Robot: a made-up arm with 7 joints.
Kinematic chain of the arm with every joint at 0, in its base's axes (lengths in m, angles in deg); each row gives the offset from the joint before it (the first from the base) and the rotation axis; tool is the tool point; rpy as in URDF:
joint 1: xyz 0 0 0.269 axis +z
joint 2: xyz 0 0 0 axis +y
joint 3: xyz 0 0 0.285 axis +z
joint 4: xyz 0.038 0 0 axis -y
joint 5: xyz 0.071 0 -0.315 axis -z
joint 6: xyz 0 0 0 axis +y
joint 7: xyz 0.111 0 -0.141 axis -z
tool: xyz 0 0 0 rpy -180 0 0
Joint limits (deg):
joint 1: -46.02..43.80
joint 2: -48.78..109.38
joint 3: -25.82..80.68
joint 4: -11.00..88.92
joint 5: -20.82..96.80
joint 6: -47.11..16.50
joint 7: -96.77..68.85
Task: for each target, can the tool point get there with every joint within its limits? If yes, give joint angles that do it. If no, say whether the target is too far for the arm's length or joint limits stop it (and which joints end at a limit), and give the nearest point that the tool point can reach.
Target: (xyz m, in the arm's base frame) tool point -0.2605 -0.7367 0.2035
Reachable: no: joint limits stop it (at a limit: joint 1, joint 3) | nearest point 0.0231 -0.5059 0.1977 | short by 0.366 m
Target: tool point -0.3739 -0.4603 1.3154
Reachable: no: too far | nearest point -0.1706 -0.2100 0.8834 | short by 0.539 m
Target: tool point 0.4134 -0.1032 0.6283
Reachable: yes | joints -30.98 -8.42 31.85 67.11 53.37 -31.26 -44.16
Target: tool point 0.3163 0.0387 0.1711
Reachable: yes | joints 33.94 2.46 -3.95 21.85 75.70 -7.44 12.16
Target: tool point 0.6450 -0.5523 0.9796
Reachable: no: too far | nearest point 0.3947 -0.3379 0.7038 | short by 0.430 m
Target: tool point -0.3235 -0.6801 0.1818
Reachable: no: joint limits stop it (at a limit: joint 1, joint 3) | nearest point -0.0117 -0.4614 0.1623 | short by 0.381 m
